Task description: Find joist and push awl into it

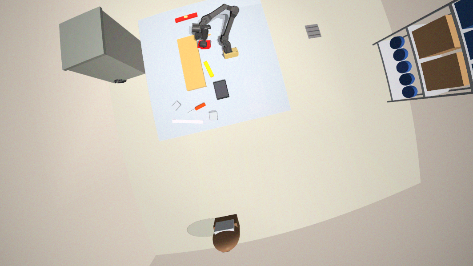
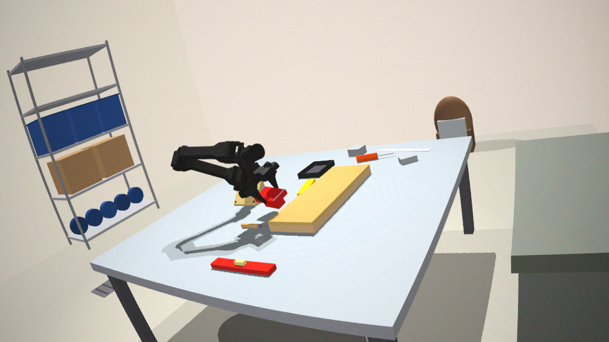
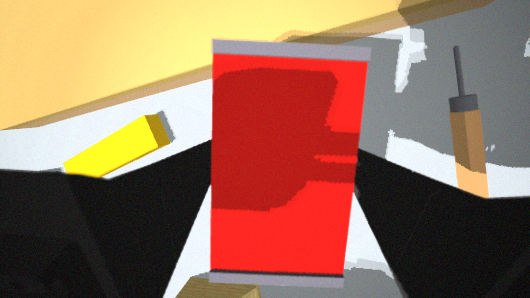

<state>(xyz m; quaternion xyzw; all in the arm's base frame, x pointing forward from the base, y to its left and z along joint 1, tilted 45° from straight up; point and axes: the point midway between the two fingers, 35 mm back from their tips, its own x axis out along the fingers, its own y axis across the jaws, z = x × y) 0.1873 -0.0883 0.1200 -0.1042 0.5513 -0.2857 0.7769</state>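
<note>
Right now my gripper tip is 20 mm past the awl, 120 mm to the left of it and 60 mm above it. The rest, counted from my gripper tip: red stud finder (20 mm behind, 10 mm to the left, 20 mm below); then yellow block (30 mm ahead, 220 mm to the left, 60 mm below); then red level (90 mm ahead, 380 mm to the right, 50 mm below).
</note>
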